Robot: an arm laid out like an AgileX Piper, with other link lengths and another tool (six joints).
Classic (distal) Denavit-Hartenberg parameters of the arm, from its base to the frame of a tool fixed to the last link. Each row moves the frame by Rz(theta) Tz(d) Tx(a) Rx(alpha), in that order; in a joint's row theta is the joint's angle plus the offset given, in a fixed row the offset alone. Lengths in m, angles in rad.
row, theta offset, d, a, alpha
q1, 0, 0.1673, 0, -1.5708
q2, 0.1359, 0, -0.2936, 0
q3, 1.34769, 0, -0.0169, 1.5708
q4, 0, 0.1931, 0, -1.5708
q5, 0, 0, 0, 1.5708
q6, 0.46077, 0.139, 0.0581, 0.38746
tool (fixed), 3.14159, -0.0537, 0, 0
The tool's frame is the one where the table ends.
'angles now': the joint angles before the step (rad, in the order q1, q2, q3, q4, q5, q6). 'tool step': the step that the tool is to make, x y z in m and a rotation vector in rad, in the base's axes. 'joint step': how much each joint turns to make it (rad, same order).
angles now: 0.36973, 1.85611, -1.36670, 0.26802, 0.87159, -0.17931
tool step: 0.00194, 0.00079, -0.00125, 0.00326, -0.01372, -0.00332
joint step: 0.00050, 0.00311, -0.00022, 0.00004, -0.01740, -0.00047
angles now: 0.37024, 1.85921, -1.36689, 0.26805, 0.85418, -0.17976
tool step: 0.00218, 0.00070, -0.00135, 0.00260, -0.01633, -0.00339
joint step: 0.00040, 0.00308, -0.00019, -0.00140, -0.01966, -0.00046
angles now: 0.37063, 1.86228, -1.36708, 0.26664, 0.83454, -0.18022
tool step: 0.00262, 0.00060, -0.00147, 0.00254, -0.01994, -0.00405
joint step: -0.00003, 0.00321, -0.00028, -0.00243, -0.02313, -0.00063
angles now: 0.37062, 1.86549, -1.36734, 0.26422, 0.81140, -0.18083
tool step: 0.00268, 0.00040, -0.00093, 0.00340, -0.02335, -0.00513
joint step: -0.00058, 0.00129, -0.00013, -0.00282, -0.02496, -0.00029
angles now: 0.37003, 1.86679, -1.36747, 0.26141, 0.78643, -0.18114
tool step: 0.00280, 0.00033, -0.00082, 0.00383, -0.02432, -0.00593
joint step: -0.00092, 0.00101, 0.00002, -0.00277, -0.02597, 0.00001
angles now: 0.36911, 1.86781, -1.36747, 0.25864, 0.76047, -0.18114
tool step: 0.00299, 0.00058, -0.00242, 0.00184, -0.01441, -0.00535
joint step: -0.00083, 0.00691, 0.00003, -0.00134, -0.02175, -0.00001
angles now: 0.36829, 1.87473, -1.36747, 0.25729, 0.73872, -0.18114
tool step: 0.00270, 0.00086, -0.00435, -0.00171, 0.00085, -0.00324
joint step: -0.00022, 0.01382, 0.00002, 0.00007, -0.01285, 0.00001
